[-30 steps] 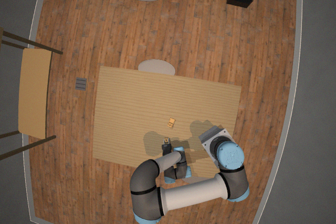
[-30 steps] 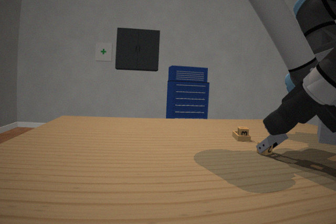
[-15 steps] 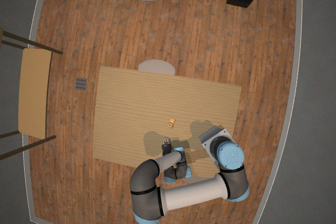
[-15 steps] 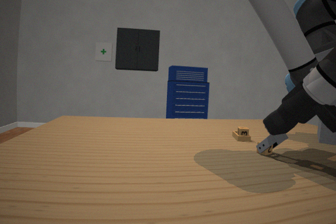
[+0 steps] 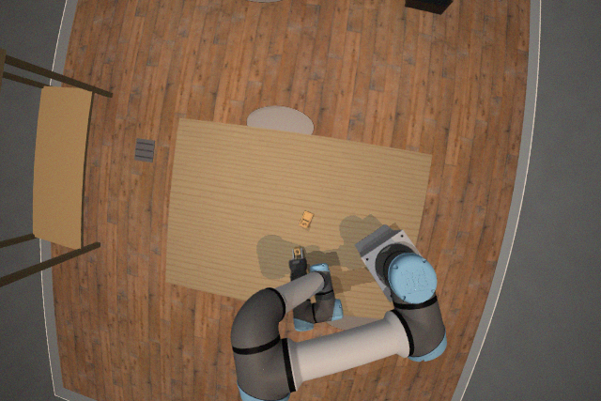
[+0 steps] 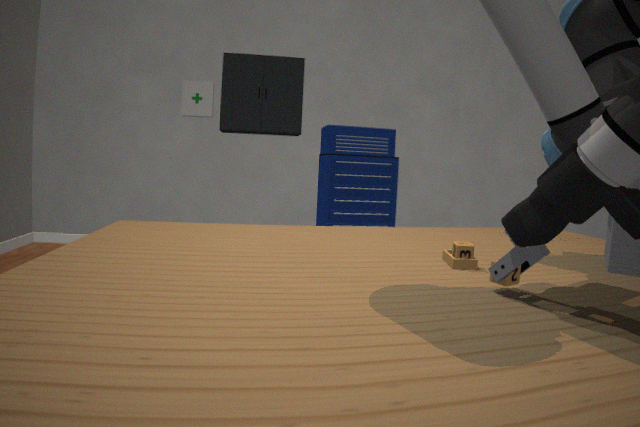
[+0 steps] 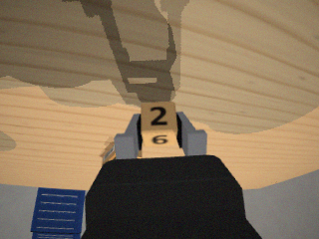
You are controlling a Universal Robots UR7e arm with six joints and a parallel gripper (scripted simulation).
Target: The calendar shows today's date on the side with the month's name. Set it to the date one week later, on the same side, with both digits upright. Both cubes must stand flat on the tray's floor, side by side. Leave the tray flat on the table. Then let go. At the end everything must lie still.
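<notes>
Right now my hand is 160 mm to the left of the wooden calendar tray, 30 mm above it and 20 mm past it. Round my hand: wooden date cube 10 mm to the right, 10 mm below.
</notes>
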